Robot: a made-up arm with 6 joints.
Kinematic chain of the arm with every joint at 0, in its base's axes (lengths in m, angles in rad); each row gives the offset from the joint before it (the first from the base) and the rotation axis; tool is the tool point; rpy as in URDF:
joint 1: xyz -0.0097 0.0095 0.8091 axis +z
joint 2: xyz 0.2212 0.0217 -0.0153 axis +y
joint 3: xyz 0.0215 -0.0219 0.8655 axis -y
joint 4: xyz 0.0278 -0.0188 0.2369 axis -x
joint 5: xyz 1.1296 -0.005 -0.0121 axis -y
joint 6: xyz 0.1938 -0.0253 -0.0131 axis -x
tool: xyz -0.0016 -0.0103 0.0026 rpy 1.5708 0 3.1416
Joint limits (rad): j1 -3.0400..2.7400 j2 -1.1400..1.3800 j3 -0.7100..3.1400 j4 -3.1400..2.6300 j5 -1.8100..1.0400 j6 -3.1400..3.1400
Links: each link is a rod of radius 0.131 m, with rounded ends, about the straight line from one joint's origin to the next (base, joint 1, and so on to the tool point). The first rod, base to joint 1, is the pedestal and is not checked.
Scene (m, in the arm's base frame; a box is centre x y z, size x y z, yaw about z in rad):
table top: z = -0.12
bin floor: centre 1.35 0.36 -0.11 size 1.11 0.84 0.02 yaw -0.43
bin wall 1: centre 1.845 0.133 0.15 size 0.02 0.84 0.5 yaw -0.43
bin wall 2: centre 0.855 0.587 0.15 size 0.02 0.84 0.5 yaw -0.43
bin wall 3: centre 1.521 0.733 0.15 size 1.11 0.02 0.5 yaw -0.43
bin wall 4: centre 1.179 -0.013 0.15 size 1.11 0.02 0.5 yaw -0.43
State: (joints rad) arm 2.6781 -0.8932 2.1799 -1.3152 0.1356 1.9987
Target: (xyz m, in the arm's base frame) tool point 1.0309 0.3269 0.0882
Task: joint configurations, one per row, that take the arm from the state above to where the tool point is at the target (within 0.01 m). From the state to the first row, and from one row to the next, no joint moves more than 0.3 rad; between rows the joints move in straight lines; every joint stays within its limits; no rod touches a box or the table.
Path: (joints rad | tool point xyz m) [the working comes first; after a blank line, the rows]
Joints at the target: 0.2579 0.7812 -0.7100 -0.7488 -0.5380 1.9754
Straight joint move there: touches bin wall 3.

1: 2.4062 -0.9283 1.9374 -1.2472 0.0654 2.0343 | 1.3514 -1.1920 1.4920
2: 2.1342 -0.9634 1.6950 -1.1792 -0.0048 2.0699 | 0.9444 -1.4804 1.7478
3: 1.8623 -0.9986 1.4525 -1.1112 -0.0750 2.1055 | 0.4687 -1.5835 1.9836
4: 1.5904 -1.0337 1.2101 -1.0432 -0.1453 2.1412 | 0.0106 -1.4933 2.1870
5: 1.3184 -1.0688 0.9676 -0.9752 -0.2155 2.1768 | -0.3503 -1.2411 2.3467
6: 1.0465 -1.1039 0.7251 -0.9072 -0.2857 2.2124 | -0.5581 -0.8901 2.4535
7: 0.9338 -0.8346 0.5201 -0.8846 -0.3217 2.1785 | -0.2014 -0.2029 2.7340
8: 0.8212 -0.5653 0.3151 -0.8619 -0.3578 2.1447 | 0.3080 0.3959 2.6705
9: 0.7085 -0.2960 0.1101 -0.8393 -0.3938 2.1108 | 0.8423 0.7838 2.3006
10: 0.5958 -0.0267 -0.0949 -0.8167 -0.4299 2.0770 | 1.2587 0.9129 1.7222
11: 0.4832 0.2426 -0.3000 -0.7941 -0.4659 2.0431 | 1.4449 0.8158 1.0705
12: 0.3705 0.5119 -0.5050 -0.7715 -0.5020 2.0092 | 1.3565 0.5831 0.4871
13: 0.2579 0.7812 -0.7100 -0.7488 -0.5380 1.9754 | 1.0309 0.3269 0.0882

